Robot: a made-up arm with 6 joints.
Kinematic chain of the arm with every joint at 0, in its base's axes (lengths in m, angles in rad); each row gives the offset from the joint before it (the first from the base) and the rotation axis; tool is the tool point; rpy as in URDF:
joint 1: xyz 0 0 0.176 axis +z
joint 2: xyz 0 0 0 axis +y
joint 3: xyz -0.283 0 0.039 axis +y
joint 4: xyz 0.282 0 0.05 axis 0.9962 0 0.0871
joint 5: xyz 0 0 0 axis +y
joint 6: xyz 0.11 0 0.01 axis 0.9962 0 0.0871
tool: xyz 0 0 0 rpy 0 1.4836 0
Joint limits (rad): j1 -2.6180..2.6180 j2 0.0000..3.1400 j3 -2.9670..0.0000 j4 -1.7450..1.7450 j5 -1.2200..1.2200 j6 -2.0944..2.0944
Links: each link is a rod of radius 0.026 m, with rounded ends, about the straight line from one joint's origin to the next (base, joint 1, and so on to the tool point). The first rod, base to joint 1, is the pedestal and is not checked.
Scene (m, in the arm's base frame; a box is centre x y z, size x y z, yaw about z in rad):
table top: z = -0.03
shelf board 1: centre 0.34 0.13 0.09 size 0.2 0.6 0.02 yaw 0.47
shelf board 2: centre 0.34 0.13 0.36 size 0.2 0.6 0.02 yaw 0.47
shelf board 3: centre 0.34 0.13 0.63 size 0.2 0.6 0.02 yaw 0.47
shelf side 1: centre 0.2 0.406 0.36 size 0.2 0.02 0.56 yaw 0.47
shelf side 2: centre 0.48 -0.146 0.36 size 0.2 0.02 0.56 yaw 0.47
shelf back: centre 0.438 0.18 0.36 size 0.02 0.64 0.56 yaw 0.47
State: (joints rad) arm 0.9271 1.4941 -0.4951 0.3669 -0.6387 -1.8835
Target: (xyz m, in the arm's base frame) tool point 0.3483 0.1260 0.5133
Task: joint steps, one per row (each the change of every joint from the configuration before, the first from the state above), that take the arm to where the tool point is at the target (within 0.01 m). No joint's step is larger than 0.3 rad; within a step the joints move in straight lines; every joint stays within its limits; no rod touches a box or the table.
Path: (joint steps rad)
1: 0.2309 -0.2168 0.0401 0.1554 0.0028 -0.0527
2: 0.2310 -0.2167 0.0401 0.1555 0.0028 -0.0528
3: 0.2309 -0.2168 0.0402 0.1554 0.0028 -0.0527
4: 0.2310 -0.2167 0.0401 0.1554 0.0028 -0.0527
5: -0.2852 0.1570 -0.1757 -0.1176 -0.0206 0.0422
6: -0.2852 0.1570 -0.1756 -0.1176 -0.0205 0.0422
7: -0.2851 0.1570 -0.1757 -0.1176 -0.0206 0.0421
8: -0.2852 0.1571 -0.1757 -0.1176 -0.0205 0.0422
9: -0.2851 0.1570 -0.1756 -0.1175 -0.0205 0.0422

